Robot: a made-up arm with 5 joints.
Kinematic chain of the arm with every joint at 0, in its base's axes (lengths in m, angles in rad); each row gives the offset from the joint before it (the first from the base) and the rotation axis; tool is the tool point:
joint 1: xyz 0 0 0.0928 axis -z
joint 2: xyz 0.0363 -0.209 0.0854 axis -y
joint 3: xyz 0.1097 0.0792 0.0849 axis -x
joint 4: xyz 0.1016 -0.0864 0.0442 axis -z
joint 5: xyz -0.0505 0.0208 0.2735 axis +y
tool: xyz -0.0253 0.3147 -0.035
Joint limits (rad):
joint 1: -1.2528..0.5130
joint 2: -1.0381..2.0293
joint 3: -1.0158..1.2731
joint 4: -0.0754..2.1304
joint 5: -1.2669..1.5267
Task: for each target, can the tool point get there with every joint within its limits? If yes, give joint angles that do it. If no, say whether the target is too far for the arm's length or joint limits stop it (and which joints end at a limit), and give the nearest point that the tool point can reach.
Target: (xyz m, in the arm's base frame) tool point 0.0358 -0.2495 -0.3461
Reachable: no: joint limits stop it (at a limit: joint 2, joint 3, joint 4) | nearest point 0.0832 -0.5801 -0.2505 | short by 0.347 m
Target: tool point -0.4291 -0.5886 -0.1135
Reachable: no: joint limits stop it (at a limit: joint 2, joint 3, joint 4, joint 5) | nearest point -0.3061 -0.4199 0.0595 | short by 0.271 m
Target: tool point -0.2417 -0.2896 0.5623
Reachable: yes | joints -0.5180 1.4023 -0.7087 0.4101 -1.0021
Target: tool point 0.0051 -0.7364 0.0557
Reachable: no: joint limits stop it (at a limit: joint 2, joint 3, joint 5) | nearest point 0.0039 -0.5611 0.1363 | short by 0.193 m
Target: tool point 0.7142 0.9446 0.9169
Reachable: no: too far | nearest point 0.4351 0.5111 0.5769 | short by 0.618 m
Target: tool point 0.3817 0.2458 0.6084
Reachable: yes | joints -0.6172 0.1114 -0.1307 1.0295 -0.1423
